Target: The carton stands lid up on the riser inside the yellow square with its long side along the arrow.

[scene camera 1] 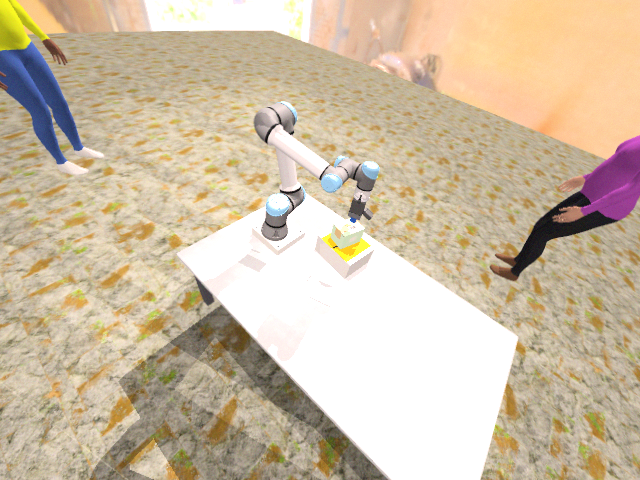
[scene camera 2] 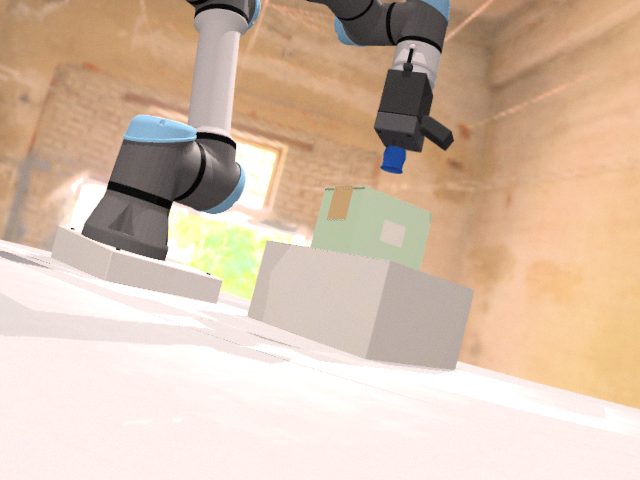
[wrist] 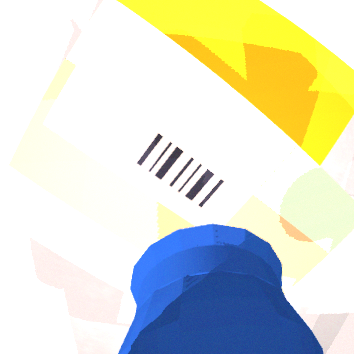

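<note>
The pale green carton [scene camera 1: 347, 235] [scene camera 2: 390, 224] [wrist: 125, 100] stands upright and level on the white riser [scene camera 1: 330, 257] [scene camera 2: 320, 294], with brown tape over its edge. Its top, with a barcode, faces up in the wrist view, washed out by light. The yellow square [scene camera 1: 356, 251] [wrist: 295, 30] shows around the carton on the riser's top. A small black part of the arrow [scene camera 1: 334, 247] shows beside it; the rest is hidden, so exact alignment is hard to tell. My gripper, a blue suction cup [scene camera 1: 352, 220] [scene camera 2: 391, 171] [wrist: 207, 235], is open and hangs above the carton, with a visible gap.
The riser stands on the white table [scene camera 1: 403, 356] near its far edge, beside the robot's base plate [scene camera 1: 279, 243] [scene camera 2: 160, 281]. A person in a purple top [scene camera 1: 610, 180] stands beyond the table at the right. A person in blue trousers [scene camera 1: 38, 93] stands at the far left.
</note>
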